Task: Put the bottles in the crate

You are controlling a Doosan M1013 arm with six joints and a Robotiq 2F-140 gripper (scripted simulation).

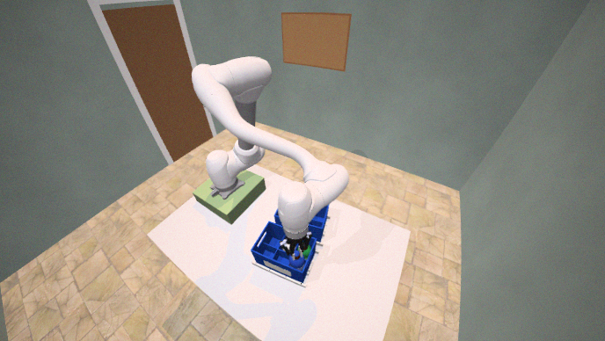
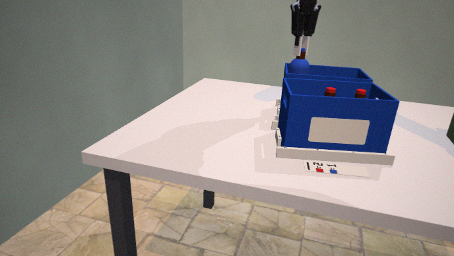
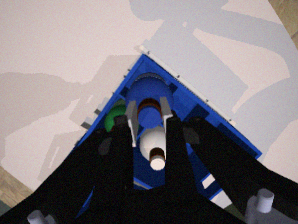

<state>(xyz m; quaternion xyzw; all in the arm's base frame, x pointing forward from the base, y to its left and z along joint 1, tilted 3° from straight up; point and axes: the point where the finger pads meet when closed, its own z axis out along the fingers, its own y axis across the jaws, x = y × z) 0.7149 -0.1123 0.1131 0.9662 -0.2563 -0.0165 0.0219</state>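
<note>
Now: the blue bottle 8 cm below my hand. Round my hand: white bottle (11 cm behind, 6 cm to the left, 16 cm below); then red bottle (14 cm behind, 21 cm to the left, 16 cm below); then green-label bottle (2 cm behind, 9 cm to the left, 16 cm below).
</note>
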